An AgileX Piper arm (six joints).
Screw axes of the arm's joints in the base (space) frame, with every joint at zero. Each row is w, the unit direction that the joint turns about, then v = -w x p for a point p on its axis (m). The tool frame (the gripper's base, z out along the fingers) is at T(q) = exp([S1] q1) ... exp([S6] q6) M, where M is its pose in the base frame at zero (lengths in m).
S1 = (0, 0, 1, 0, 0, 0)
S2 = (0, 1, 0, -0.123, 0, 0)
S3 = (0, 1, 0, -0.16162, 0, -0.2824)
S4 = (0.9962, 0, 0.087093, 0, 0.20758, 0)
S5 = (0, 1, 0, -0.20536, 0, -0.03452)
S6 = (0.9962, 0, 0.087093, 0, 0.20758, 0)
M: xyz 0.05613 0 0.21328 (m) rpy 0 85 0 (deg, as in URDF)
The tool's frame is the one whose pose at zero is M.
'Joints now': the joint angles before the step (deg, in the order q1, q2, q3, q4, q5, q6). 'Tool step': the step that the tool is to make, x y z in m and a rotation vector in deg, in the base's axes. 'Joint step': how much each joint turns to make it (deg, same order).
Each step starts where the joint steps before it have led.
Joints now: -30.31, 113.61, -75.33, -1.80, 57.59, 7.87
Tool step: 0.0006, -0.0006, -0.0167, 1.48, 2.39, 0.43
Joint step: -0.05, 2.60, -0.01, 0.07, 0.21, -0.52
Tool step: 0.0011, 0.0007, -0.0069, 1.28, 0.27, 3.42
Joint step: 0.00, 1.05, 0.01, 0.85, -0.26, -3.93
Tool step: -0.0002, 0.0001, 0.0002, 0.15, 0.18, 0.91
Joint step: 0.01, 0.00, -0.05, -0.04, 0.27, -0.89
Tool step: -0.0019, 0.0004, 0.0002, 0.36, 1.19, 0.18
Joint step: -0.02, 0.01, -0.02, -0.35, 1.22, -0.01
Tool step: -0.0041, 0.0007, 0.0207, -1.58, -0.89, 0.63
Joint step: 0.01, -3.23, 0.06, -1.09, 1.60, -0.03
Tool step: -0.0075, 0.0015, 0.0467, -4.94, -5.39, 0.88
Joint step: -0.01, -7.38, -0.02, -1.77, 0.25, -0.01
